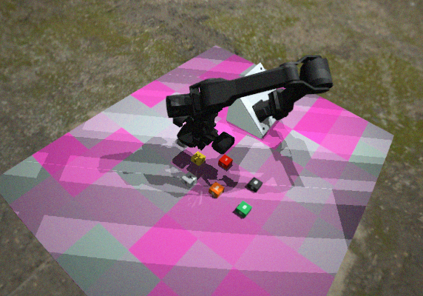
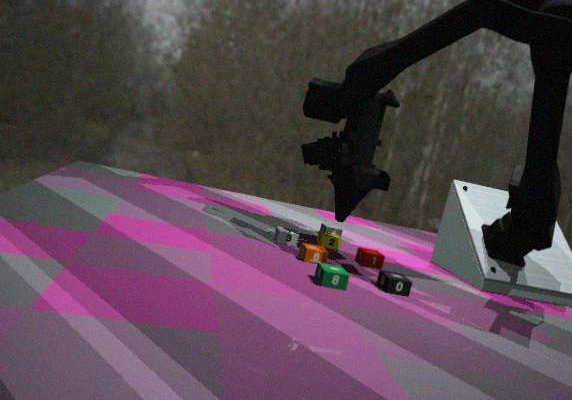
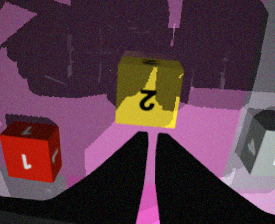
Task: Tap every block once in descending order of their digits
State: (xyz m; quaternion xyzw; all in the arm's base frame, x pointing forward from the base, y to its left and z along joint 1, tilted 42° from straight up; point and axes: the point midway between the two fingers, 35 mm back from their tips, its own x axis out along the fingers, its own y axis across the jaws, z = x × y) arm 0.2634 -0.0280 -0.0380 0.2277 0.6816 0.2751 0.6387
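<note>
Now: the yellow block 1 cm ahead of my gripper tip and 3 cm below it. Round my gripper tip: black block (3 cm behind, 19 cm to the left, 3 cm below); red block (4 cm behind, 7 cm to the left, 3 cm below); orange block (6 cm ahead, 12 cm to the left, 3 cm below).
</note>
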